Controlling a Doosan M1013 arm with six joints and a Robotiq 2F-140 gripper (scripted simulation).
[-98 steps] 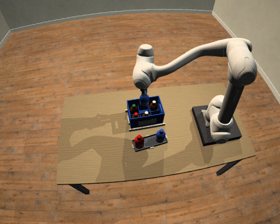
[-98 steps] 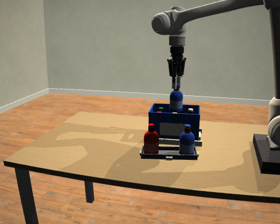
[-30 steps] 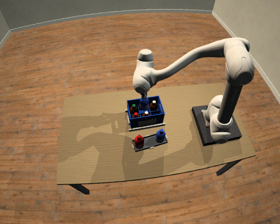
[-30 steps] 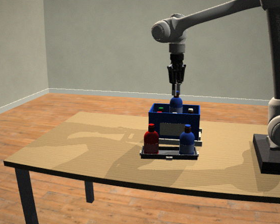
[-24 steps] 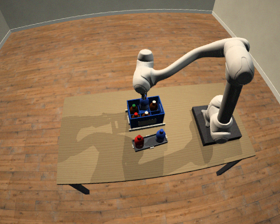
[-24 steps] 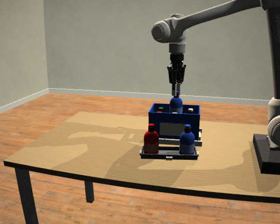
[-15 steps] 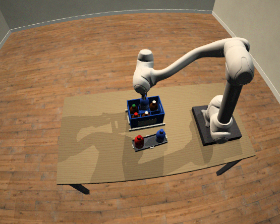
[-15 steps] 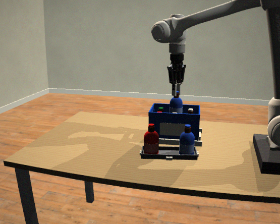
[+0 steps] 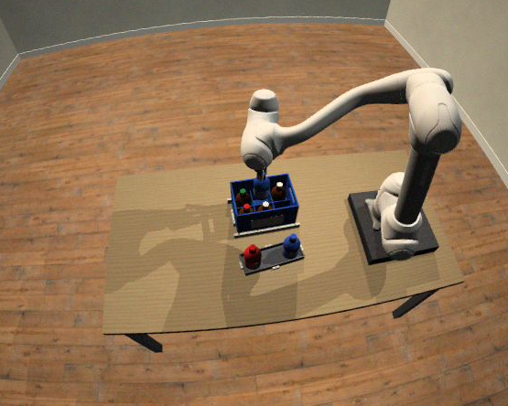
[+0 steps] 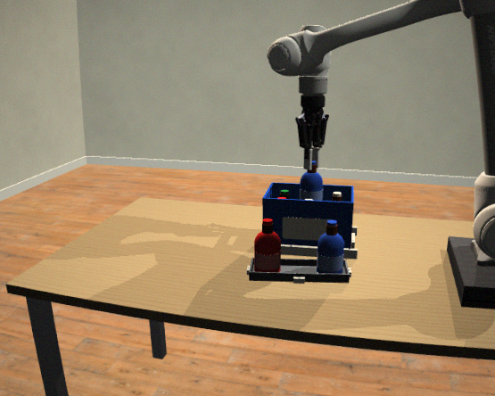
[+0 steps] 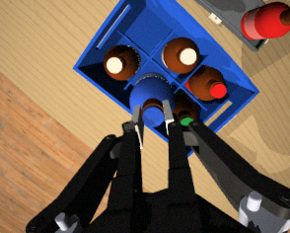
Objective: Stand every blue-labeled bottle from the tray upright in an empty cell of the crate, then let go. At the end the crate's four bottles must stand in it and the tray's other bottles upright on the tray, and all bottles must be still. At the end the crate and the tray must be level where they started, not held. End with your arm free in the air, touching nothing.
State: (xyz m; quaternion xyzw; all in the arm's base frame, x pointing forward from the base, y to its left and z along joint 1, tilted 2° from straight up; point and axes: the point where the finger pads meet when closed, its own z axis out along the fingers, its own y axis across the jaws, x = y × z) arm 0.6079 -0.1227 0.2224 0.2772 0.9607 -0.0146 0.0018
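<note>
The blue crate is 1 cm behind my hand, 4 cm to the left of it and 19 cm below it. The rest, counted from my hand: dark tray 3 cm behind, 28 cm to the left, 26 cm below; then red-labeled bottle 6 cm ahead, 29 cm to the left, 19 cm below.
</note>
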